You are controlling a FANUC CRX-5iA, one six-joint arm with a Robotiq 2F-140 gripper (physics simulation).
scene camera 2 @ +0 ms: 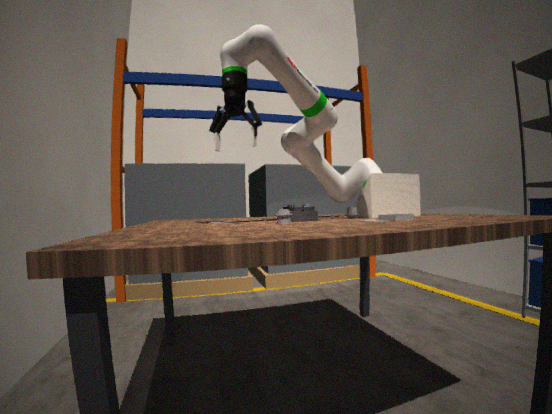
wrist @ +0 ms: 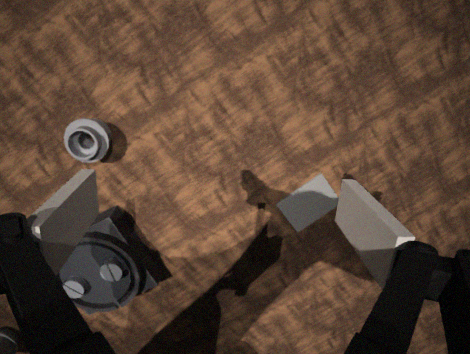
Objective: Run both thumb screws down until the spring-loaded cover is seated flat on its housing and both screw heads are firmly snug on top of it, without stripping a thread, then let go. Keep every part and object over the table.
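Seen in the pictures: gripper, fingertip midpoint: (scene camera 2: 235, 148) (wrist: 220, 196); arm's base, origin of the base link: (scene camera 2: 382, 197).
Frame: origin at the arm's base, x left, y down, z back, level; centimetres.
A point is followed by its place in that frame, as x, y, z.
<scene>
The dark housing (scene camera 2: 304, 214) {6.7, 6.6, -45.7} (wrist: 156, 262) {-5.4, 9.0, -50.3} stands on the wooden table (scene camera 2: 200, 237) {44.8, 9.3, -88.2} (wrist: 240, 100) {5.7, 9.3, -75.5}. In the wrist view its round grey cover (wrist: 97, 255) {2.5, 4.0, -47.8} is at the lower left, partly behind the left finger. Two slotted screw heads show on it: one thumb screw (wrist: 111, 272) {-0.2, 2.6, -48.2} nearer its middle, the other thumb screw (wrist: 74, 288) {1.2, 2.7, -42.2} near its left edge. Whether the cover is flat and the heads touch it cannot be told. My gripper (scene camera 2: 236, 144) {6.1, -17.6, -71.9} (wrist: 220, 196) {6.1, -17.6, -71.9} is wide open and empty, pointing down, high above the table and to the left of the housing in the scene view.
A round stepped grey part (scene camera 2: 284, 216) {16.6, 6.7, -58.1} (wrist: 103, 137) {13.4, 5.9, -59.5} stands near the housing. A flat grey square (wrist: 307, 202) {-12.0, 9.0, -74.1} lies near the right finger in the wrist view. A small grey part (scene camera 2: 352, 212) {1.9, 6.7, -19.7} and a flat grey block (scene camera 2: 396, 217) {30.9, 8.2, -22.7} are near the white base block (scene camera 2: 395, 194) {10.2, -0.7, -2.0}.
</scene>
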